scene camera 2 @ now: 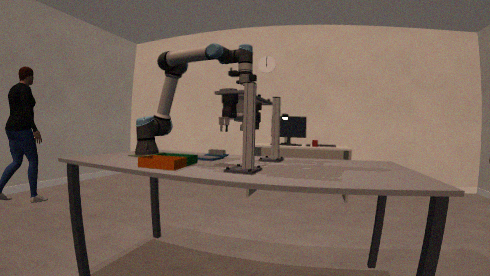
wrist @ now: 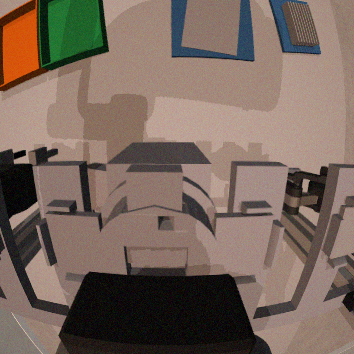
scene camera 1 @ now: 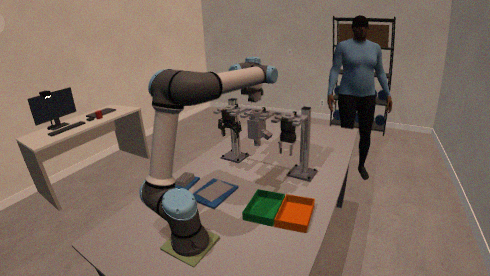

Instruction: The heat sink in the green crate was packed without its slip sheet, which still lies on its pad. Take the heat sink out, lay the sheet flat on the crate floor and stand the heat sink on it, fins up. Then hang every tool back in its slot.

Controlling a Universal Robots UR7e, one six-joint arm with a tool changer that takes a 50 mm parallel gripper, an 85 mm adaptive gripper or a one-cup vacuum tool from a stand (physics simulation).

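Places are measured from the arm's base along level axes (x ahead, y left, z up), in millimetres.
Where they show: arm's base, link origin: (scene camera 2: 146, 153) (scene camera 1: 190, 241).
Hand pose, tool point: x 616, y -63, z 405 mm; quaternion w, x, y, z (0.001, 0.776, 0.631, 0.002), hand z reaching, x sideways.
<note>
Things, the pixels of their top centre, and the offset from my tool point. "*": a spot on its surface instead.
- ribbed grey heat sink, top centre: (wrist: 303, 21) (scene camera 1: 184, 176) (scene camera 2: 217, 149) dx -233, dy +338, dz -380 mm
- small blue pad, surface spot: (wrist: 295, 49) * dx -173, dy +314, dz -410 mm
- pale slip sheet, top centre: (wrist: 212, 15) (scene camera 1: 215, 190) dx -256, dy +140, dz -408 mm
- larger blue pad, surface spot: (wrist: 244, 49) * dx -175, dy +189, dz -410 mm
- green crate, top centre: (wrist: 66, 16) (scene camera 1: 264, 202) (scene camera 2: 175, 154) dx -317, dy -144, dz -377 mm
- vacuum tool, top centre: (wrist: 132, 266) (scene camera 1: 257, 110) dx -5, dy -14, dz -55 mm
- orange crate, top centre: (wrist: 12, 41) (scene camera 1: 295, 208) (scene camera 2: 162, 157) dx -320, dy -286, dz -377 mm
- tool stand's post, surface spot: (scene camera 2: 249, 127) * dx +70, dy -274, dz -234 mm
The ribbed grey heat sink (scene camera 1: 185, 178) (scene camera 2: 216, 151) (wrist: 301, 24) lies on the small blue pad (wrist: 295, 49). The pale slip sheet (scene camera 1: 216, 191) (wrist: 211, 27) lies flat on the larger blue pad (wrist: 244, 49). The green crate (scene camera 1: 258, 219) (scene camera 2: 191, 159) (wrist: 104, 30) has a bare visible floor. The arm's bare tool changer (scene camera 1: 254, 95) (wrist: 157, 310) is above the stand's middle slot, where the vacuum tool (scene camera 1: 257, 128) (wrist: 154, 192) hangs. The adaptive gripper (scene camera 1: 229, 121) and the parallel gripper (scene camera 1: 287, 130) (scene camera 2: 229, 106) hang beside it. No gripper is on the arm.
The orange crate (scene camera 1: 291, 226) (scene camera 2: 161, 163) (wrist: 21, 78) adjoins the green one. The tool stand's post (scene camera 1: 305, 145) (scene camera 2: 249, 127) rises near the table edge. A person (scene camera 1: 359, 65) is beyond the table; another person (scene camera 2: 21, 110) shows in scene camera 2.
</note>
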